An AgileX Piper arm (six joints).
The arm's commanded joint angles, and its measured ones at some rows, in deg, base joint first. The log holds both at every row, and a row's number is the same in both.
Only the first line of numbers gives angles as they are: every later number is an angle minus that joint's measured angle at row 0.
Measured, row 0:
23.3, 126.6, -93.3, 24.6, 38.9, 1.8
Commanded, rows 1 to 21:
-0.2, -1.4, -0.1, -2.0, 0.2, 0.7
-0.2, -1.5, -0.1, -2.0, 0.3, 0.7
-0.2, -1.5, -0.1, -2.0, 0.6, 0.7
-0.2, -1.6, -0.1, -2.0, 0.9, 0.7
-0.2, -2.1, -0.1, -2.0, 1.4, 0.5
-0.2, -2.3, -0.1, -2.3, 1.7, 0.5
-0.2, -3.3, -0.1, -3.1, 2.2, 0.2
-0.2, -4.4, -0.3, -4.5, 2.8, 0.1
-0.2, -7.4, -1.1, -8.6, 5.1, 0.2
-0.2, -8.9, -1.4, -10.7, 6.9, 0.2
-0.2, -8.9, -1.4, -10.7, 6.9, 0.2
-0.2, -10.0, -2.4, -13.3, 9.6, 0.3
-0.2, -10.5, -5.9, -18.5, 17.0, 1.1
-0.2, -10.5, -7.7, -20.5, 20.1, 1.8
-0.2, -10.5, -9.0, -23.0, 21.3, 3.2
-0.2, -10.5, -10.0, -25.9, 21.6, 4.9
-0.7, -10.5, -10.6, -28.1, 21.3, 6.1
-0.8, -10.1, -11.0, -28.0, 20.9, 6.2
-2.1, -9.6, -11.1, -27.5, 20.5, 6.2
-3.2, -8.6, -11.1, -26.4, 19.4, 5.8
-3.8, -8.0, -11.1, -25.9, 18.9, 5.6
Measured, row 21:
-2.2, -9.4, -10.8, -26.5, 20.3, 5.5
